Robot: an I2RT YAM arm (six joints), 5 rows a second.
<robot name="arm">
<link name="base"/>
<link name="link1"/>
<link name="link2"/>
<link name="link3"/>
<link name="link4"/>
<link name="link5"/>
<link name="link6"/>
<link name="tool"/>
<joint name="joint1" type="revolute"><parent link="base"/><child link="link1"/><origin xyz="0.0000 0.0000 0.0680" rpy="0.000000 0.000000 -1.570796"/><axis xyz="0 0 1"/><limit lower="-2.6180" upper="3.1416"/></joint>
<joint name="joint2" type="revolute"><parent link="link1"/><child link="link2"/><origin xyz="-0.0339 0.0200 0.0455" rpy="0.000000 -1.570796 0.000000"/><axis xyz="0 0 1"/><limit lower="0.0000" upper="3.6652"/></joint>
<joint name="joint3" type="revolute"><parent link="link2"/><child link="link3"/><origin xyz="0.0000 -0.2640 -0.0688" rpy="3.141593 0.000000 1.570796"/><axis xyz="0 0 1"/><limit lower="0.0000" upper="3.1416"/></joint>
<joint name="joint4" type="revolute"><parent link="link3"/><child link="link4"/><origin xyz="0.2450 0.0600 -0.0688" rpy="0.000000 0.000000 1.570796"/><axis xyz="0 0 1"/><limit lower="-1.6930" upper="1.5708"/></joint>
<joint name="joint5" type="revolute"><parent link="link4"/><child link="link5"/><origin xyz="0.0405 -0.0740 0.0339" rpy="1.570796 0.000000 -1.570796"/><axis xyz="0 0 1"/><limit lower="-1.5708" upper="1.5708"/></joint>
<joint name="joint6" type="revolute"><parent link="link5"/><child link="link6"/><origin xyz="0.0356 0.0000 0.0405" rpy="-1.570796 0.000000 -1.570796"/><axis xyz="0 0 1"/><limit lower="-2.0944" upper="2.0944"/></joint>
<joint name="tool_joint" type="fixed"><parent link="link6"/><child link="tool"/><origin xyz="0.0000 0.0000 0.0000" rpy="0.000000 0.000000 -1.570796"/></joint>
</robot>
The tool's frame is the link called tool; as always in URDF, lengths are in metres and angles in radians.
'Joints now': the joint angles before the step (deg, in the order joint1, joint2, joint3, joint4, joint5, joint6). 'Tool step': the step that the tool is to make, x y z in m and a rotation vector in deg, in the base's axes. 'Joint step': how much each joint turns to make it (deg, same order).
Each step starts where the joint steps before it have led.
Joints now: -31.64, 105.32, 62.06, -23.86, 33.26, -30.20
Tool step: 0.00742, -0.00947, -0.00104, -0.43, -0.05, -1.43
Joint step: -0.61, 2.42, 2.95, -0.68, 0.63, 0.75
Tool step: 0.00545, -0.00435, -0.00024, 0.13, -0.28, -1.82
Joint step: -0.09, 1.64, 2.35, -1.69, 0.42, 2.06
